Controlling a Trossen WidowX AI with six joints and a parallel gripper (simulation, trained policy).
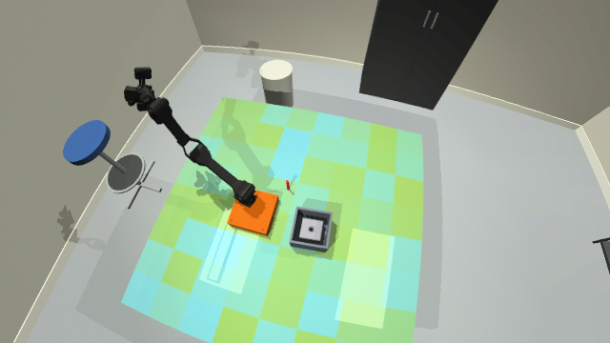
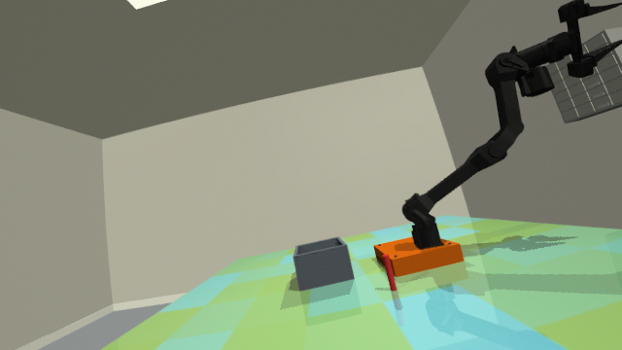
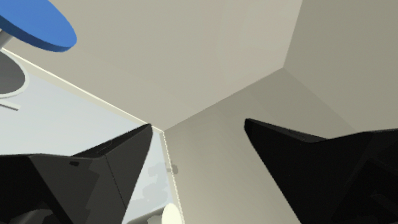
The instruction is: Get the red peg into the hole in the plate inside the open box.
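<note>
My gripper tip is now 68 cm short of the red peg, 2 cm to the right of it and 45 cm above it. Also, from my gripper tip: grey box 88 cm ahead, 13 cm to the right, 46 cm below.
</note>
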